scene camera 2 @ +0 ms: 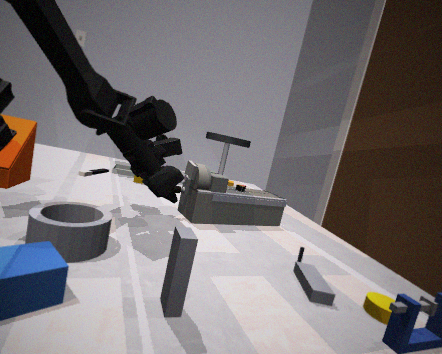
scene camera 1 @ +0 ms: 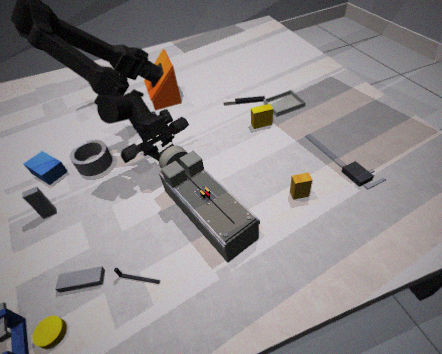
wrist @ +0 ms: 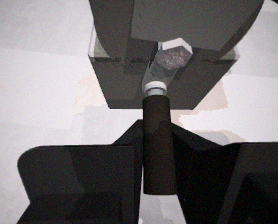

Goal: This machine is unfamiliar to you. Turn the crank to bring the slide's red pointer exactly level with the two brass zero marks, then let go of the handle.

Labels:
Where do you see a dark crank handle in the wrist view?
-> At 159, 176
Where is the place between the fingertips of my gripper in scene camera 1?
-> At 173, 167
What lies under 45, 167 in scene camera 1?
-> A blue block.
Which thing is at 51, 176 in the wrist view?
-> My gripper.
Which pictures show my gripper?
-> Scene camera 2, scene camera 1 and the wrist view: all of them.

